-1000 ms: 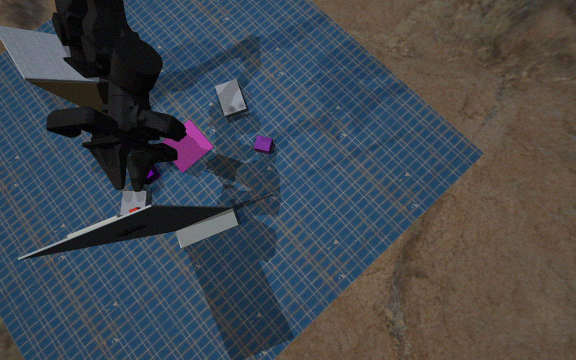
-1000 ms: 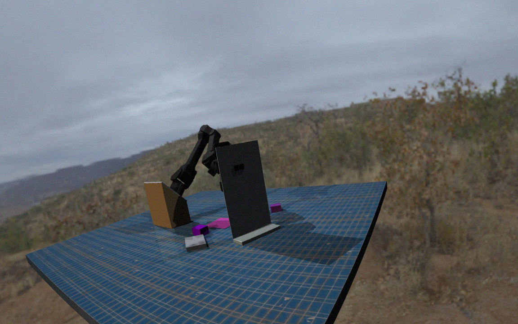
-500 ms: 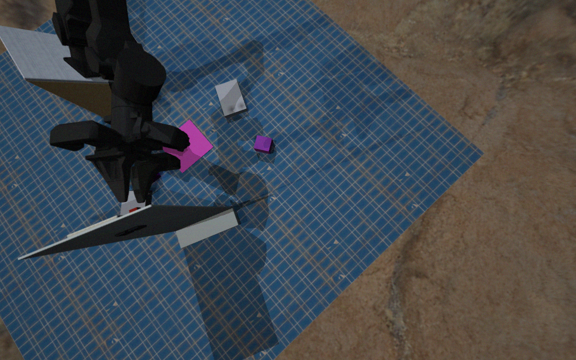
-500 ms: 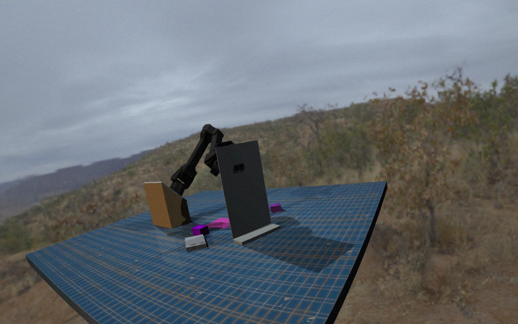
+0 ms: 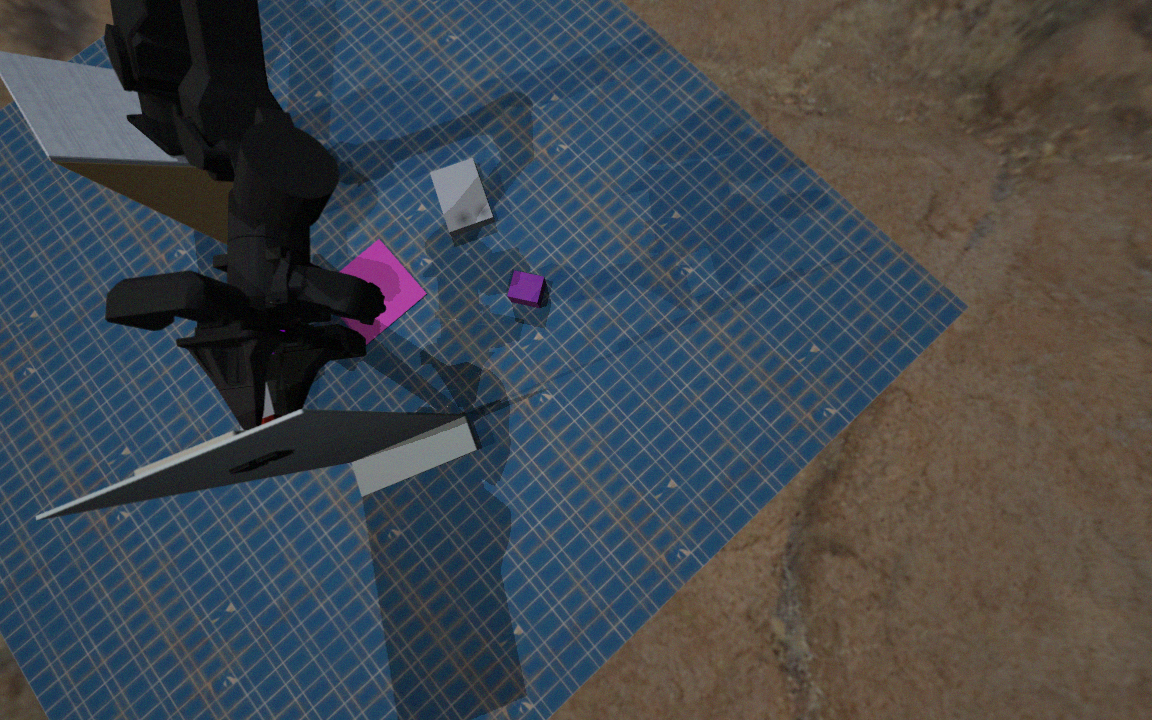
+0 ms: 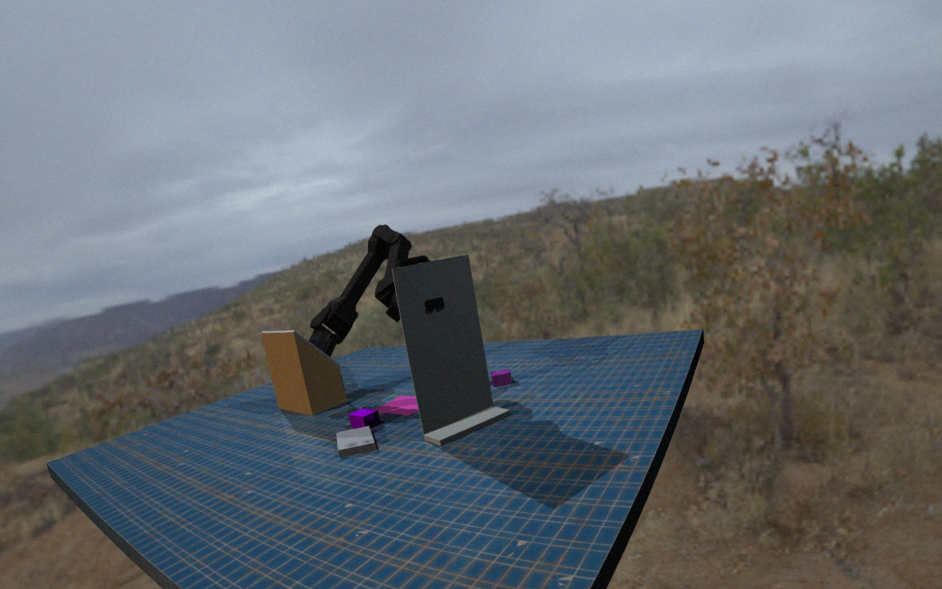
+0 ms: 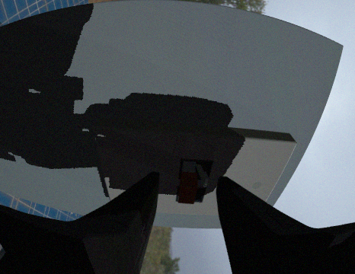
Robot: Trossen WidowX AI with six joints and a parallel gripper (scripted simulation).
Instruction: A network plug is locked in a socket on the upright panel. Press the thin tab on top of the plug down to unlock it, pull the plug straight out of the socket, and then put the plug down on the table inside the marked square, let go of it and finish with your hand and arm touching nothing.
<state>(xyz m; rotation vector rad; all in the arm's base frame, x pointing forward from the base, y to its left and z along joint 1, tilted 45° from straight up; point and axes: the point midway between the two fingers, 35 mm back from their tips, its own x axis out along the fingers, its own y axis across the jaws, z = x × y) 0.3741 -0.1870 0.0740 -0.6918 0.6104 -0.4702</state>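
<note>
My gripper tip is now 1 cm short of the network plug. From my gripper tip the other things lie so: marked square (18 cm behind, 11 cm to the left, 24 cm below); grey panel (2 cm ahead, 2 cm to the right, 9 cm below).
</note>
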